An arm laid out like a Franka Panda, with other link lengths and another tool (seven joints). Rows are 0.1 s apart.
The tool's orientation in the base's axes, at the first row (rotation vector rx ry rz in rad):
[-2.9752, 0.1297, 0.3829]
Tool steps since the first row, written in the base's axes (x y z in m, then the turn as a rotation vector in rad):
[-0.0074, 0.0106, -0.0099, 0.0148, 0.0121, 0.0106]
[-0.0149, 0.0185, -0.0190, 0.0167, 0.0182, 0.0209]
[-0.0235, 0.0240, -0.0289, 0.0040, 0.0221, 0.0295]
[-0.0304, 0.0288, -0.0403, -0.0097, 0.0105, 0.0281]
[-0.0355, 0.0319, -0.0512, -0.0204, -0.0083, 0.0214]
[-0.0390, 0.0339, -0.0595, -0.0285, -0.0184, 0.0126]
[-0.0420, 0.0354, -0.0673, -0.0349, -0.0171, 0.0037]
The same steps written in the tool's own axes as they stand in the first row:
[-0.0053, -0.0084, 0.0129, 0.0107, -0.0148, -0.0120]
[-0.0107, -0.0143, 0.0246, 0.0095, -0.0223, -0.0214]
[-0.0168, -0.0176, 0.0370, -0.0052, -0.0259, -0.0260]
[-0.0209, -0.0202, 0.0503, -0.0173, -0.0129, -0.0230]
[-0.0232, -0.0214, 0.0625, -0.0246, 0.0076, -0.0167]
[-0.0246, -0.0219, 0.0716, -0.0295, 0.0195, -0.0078]
[-0.0255, -0.0221, 0.0800, -0.0334, 0.0200, 0.0025]

